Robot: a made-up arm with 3 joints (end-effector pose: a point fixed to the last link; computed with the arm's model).
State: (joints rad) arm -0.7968 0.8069 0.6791
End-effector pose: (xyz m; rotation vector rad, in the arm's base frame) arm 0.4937 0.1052 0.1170 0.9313 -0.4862 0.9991
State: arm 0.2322 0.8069 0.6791
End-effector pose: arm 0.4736 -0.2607 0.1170 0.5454 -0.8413 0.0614
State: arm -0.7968 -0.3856 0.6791
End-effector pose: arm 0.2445 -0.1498 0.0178 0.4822 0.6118 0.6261
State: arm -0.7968 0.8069 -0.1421
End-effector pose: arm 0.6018 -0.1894 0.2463 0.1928 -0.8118 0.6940
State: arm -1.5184 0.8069 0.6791
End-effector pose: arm 0.3014 0.2844 0.1170 1.1344 -0.1372 1.6451
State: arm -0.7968 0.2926 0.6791
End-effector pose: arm 0.3977 0.0070 0.0209 0.7545 0.0024 0.8593
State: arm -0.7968 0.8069 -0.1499
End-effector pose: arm 0.6017 -0.1921 0.2482 0.1858 -0.8144 0.6907
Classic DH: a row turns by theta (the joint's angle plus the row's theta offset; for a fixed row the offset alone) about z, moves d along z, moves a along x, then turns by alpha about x. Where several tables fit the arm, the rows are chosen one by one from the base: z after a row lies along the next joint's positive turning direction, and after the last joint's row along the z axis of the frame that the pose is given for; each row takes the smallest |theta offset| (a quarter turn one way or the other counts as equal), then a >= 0, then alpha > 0; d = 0 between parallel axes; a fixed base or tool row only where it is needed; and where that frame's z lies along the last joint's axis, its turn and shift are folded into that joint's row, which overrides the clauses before.
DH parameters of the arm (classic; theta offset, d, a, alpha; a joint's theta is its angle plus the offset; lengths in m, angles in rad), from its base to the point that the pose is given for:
base (fixed): -0.3588 0 0.1709 3.1416
joint 1: -0.3588 -0.33 0.1 -1.5708
joint 2: 1.5708 0.05 0.09 1.5708
joint 3: 1.5708 0.02 0.32 1.5708
tool (fixed): 1.5708 -0.28 0 0

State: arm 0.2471 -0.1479 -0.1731
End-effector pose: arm 0.1564 -0.4855 0.1978 -0.1536 0.1681 -0.2332
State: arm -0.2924 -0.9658 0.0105
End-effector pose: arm 0.2202 -0.4252 0.2036 -0.1315 0.9600 0.2642
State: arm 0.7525 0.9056 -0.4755
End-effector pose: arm -0.0670 -0.4812 0.3381 -0.7647 -0.6877 -0.9027
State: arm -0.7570 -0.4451 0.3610
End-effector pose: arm 0.3287 -0.2453 0.0642 0.1703 0.5502 0.6561
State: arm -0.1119 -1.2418 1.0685
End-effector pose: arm -0.0447 -0.0414 0.2060 0.8536 1.1582 -0.5682
